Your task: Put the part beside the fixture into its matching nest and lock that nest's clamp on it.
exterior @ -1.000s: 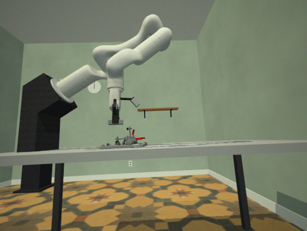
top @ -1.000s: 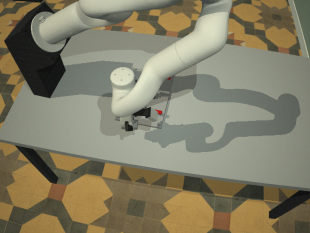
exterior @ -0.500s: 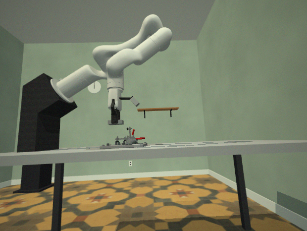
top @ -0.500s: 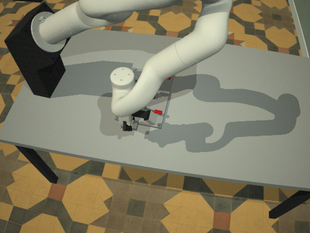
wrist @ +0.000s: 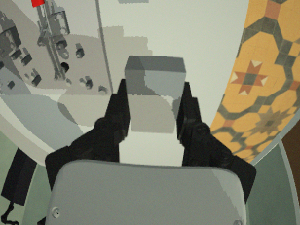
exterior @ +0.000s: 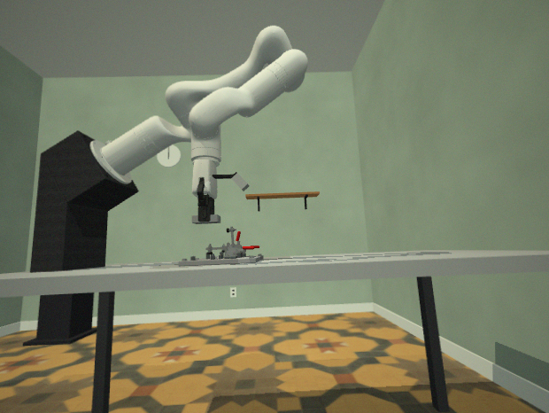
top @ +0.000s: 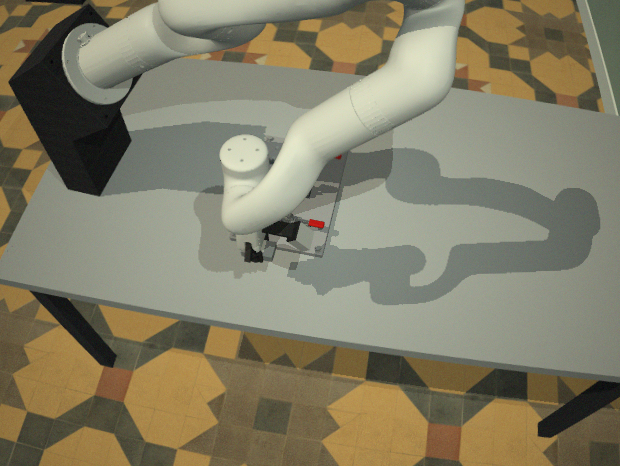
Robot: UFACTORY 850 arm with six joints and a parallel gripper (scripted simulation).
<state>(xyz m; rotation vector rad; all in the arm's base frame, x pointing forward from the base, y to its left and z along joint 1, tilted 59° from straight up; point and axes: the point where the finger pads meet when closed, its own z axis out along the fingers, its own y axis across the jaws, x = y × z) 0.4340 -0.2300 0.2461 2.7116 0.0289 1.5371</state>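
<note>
The grey fixture plate is 1 cm ahead of my hand, 26 cm to the left of it and 13 cm below it. The rest, counted from my hand: grey block part 1 cm below.
</note>
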